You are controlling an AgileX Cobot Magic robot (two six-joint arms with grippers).
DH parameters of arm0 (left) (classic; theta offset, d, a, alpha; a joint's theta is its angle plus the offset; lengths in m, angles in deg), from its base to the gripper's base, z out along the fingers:
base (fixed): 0 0 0 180
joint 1: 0 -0.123 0 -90
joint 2: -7.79 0 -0.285 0
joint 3: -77.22 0 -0.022 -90
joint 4: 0 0.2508 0 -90
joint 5: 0 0 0.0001 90
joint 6: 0 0.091 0 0
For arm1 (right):
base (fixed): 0 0 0 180
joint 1: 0 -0.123 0 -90
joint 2: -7.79 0 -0.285 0
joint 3: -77.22 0 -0.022 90
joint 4: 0 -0.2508 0 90
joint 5: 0 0 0.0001 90
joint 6: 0 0.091 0 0
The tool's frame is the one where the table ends.
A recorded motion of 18 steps. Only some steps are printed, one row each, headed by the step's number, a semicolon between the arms.
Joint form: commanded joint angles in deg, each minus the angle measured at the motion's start. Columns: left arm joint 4, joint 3, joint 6, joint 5, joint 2, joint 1; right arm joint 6, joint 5, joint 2, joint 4, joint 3, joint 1.
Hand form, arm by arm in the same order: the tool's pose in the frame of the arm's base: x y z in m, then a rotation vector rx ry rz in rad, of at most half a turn. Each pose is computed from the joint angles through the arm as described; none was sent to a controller.
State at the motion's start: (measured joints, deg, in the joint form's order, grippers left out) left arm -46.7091 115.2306 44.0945 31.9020 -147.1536 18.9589; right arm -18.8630 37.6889 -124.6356 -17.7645 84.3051 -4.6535
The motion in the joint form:
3: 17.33 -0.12 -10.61 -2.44 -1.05 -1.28; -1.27 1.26 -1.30 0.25 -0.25 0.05
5: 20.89 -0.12 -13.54 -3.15 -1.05 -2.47; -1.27 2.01 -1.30 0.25 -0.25 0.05
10: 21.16 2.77 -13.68 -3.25 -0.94 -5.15; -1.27 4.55 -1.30 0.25 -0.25 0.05
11: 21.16 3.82 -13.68 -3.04 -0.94 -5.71; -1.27 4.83 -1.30 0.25 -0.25 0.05
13: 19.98 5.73 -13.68 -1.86 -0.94 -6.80; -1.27 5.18 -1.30 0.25 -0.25 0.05
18: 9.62 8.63 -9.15 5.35 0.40 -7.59; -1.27 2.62 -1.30 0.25 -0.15 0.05
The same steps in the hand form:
3: 0.5110 -0.1860 0.0684 0.6428 2.4360 -0.3798; 0.4318 0.0521 0.1099 -0.3094 2.8405 0.2668
5: 0.5159 -0.1726 0.0678 0.6088 2.4459 -0.3289; 0.4306 0.0522 0.1096 -0.3131 2.8524 0.2722
10: 0.5316 -0.1501 0.0834 0.5473 2.4027 -0.3034; 0.4267 0.0528 0.1089 -0.3255 2.8925 0.2910
11: 0.5355 -0.1456 0.0886 0.5357 2.3894 -0.2998; 0.4263 0.0529 0.1088 -0.3268 2.8969 0.2930
13: 0.5414 -0.1377 0.0979 0.5018 2.3769 -0.3180; 0.4257 0.0530 0.1087 -0.3286 2.9024 0.2956
18: 0.5406 -0.1426 0.1252 0.4880 2.3634 -0.5125; 0.4301 0.0524 0.1098 -0.3161 2.8603 0.2765

